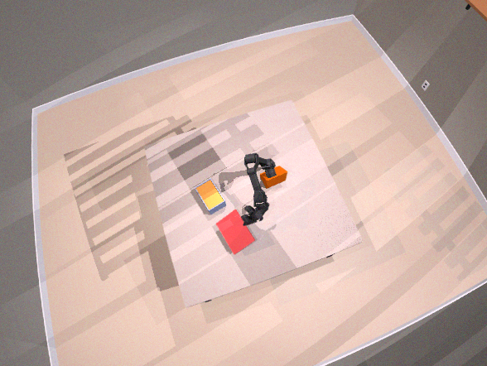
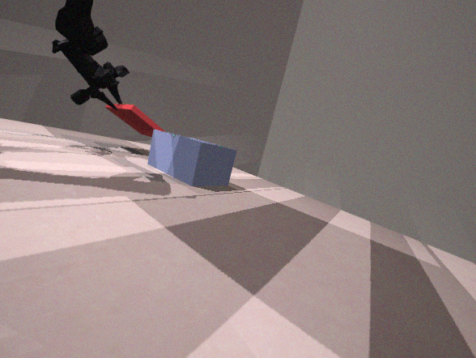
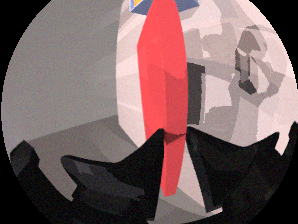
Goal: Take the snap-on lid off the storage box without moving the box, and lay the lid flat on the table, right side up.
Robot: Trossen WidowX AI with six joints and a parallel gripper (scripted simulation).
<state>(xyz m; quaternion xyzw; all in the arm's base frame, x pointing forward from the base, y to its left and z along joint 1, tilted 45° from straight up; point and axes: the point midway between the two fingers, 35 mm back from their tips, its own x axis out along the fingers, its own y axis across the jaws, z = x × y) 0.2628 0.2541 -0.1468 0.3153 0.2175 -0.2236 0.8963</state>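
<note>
The flat red lid is 7 cm ahead of my gripper tip, 2 cm to the left of it and 3 cm below it. From my gripper tip the other things lie so: blue storage box 16 cm ahead, 30 cm to the right, 9 cm below.
</note>
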